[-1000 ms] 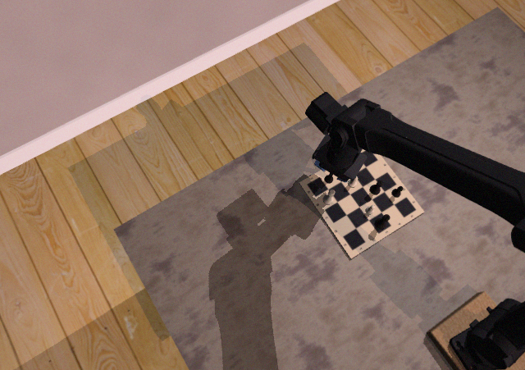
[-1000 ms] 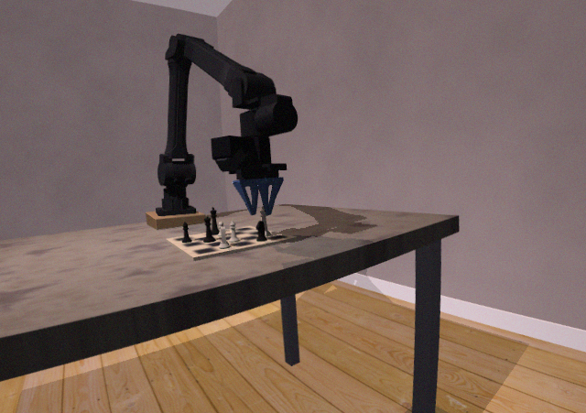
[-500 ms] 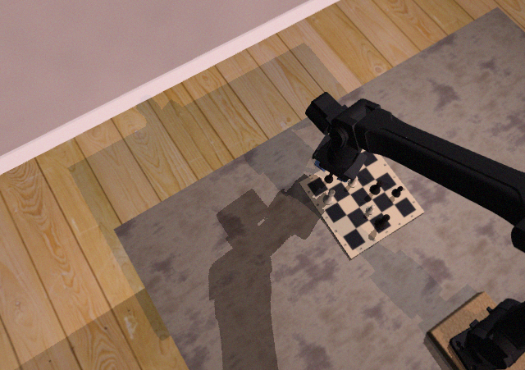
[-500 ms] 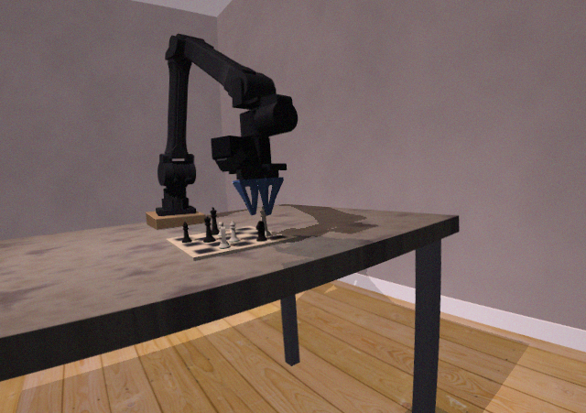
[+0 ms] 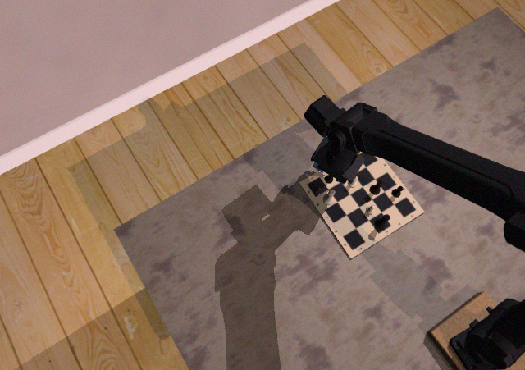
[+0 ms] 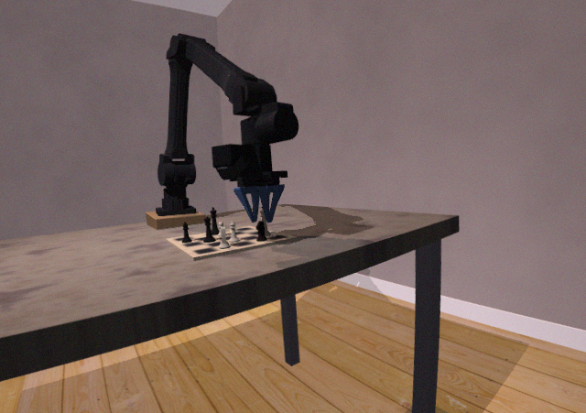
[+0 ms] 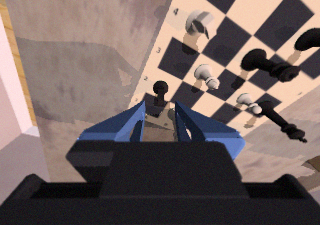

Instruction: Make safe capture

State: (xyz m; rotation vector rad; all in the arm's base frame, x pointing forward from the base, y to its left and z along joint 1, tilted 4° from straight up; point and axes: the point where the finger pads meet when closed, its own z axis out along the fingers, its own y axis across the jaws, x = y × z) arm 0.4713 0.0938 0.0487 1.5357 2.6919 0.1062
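Right now the tall white piece is 4 cm behind my hand, 2 cm to the left of it and 1 cm below it. Round my hand: black piece (9 cm to the right, 7 cm behind, 2 cm below); chessboard (7 cm behind, 5 cm to the right, 5 cm below).
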